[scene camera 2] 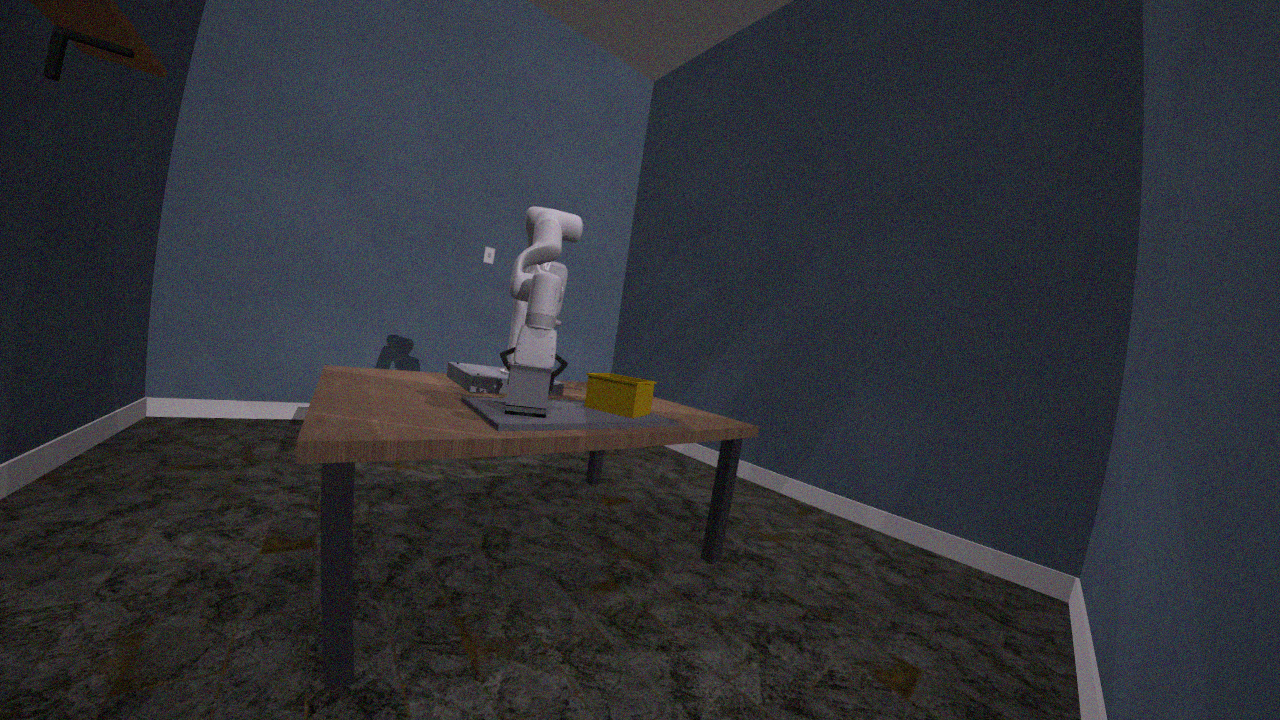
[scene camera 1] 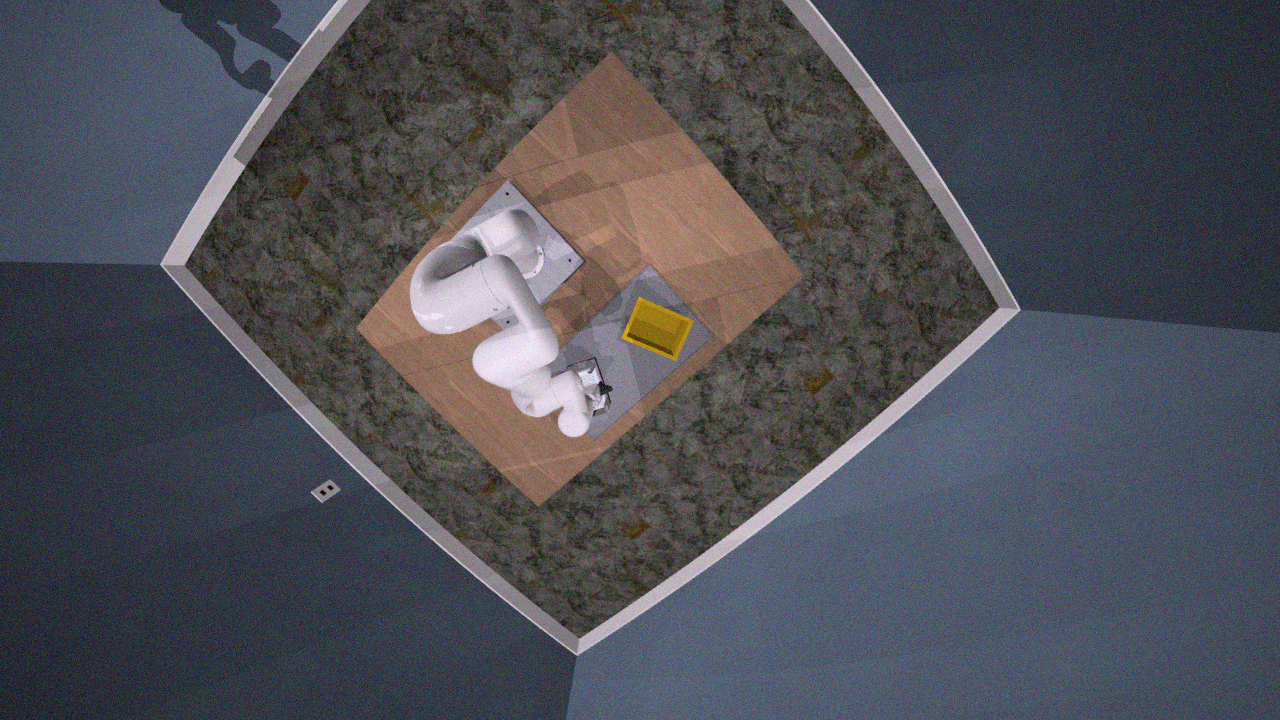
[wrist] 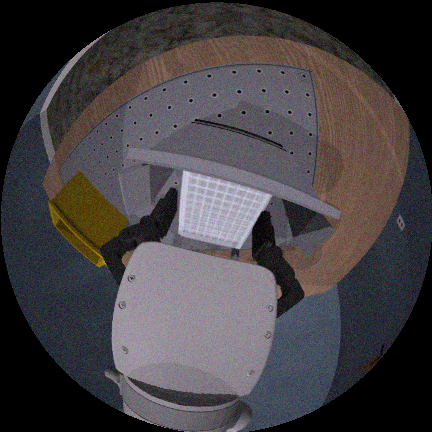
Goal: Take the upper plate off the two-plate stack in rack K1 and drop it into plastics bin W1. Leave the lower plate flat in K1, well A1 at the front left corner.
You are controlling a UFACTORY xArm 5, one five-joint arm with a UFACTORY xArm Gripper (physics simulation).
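Note:
My gripper is open. In the wrist view its black fingers stand apart on either side of a white gridded plate, with nothing gripped. The plate lies inside the grey rack K1, behind its raised front wall. The second plate of the stack cannot be told apart, and well letters are not readable. In scene camera 2 the rack's front wall hides the fingertips. In scene camera 1 the arm covers part of the rack. The yellow bin W1 stands upright beside the rack.
The rack and bin stand on a grey perforated board on the wooden table. The table edge runs close past the board. The arm's grey base plate lies behind, towards the table's far side.

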